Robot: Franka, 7 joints.
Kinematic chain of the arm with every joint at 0, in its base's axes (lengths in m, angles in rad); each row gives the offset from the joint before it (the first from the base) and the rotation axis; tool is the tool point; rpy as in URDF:
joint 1: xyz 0 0 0.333 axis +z
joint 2: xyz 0 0 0 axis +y
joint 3: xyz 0 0 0.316 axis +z
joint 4: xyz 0.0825 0 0 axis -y
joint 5: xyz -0.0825 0 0.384 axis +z
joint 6: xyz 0 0 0 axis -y
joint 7: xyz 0.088 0 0 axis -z
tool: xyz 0 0 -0.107 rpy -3.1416 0 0
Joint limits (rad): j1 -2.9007..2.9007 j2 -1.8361..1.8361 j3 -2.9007..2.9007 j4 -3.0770..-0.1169 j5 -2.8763..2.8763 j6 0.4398..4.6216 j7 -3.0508..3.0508
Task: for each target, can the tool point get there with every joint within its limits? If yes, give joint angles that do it. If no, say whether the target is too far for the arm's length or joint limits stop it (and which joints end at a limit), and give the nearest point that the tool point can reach.
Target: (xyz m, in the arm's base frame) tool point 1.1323 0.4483 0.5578
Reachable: no: too far | nearest point 0.7844 0.3106 0.4887 | short by 0.380 m
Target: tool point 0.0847 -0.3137 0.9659
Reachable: yes | joints 1.2282 -0.1783 -1.7830 -0.3424 2.2441 4.0720 0.7555
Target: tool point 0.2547 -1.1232 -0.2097
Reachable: no: too far | nearest point 0.1716 -0.7568 -0.0327 | short by 0.415 m
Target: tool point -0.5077 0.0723 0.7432
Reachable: yes | joints 2.0292 1.5571 2.3363 -1.6399 -0.0061 1.9355 1.5936
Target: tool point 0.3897 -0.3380 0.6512
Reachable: yes | joints -1.6907 1.3194 1.9416 -1.9824 -0.5079 4.2669 1.1234
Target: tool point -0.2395 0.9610 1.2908
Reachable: no: too far | nearest point -0.1491 0.5984 0.9294 | short by 0.520 m
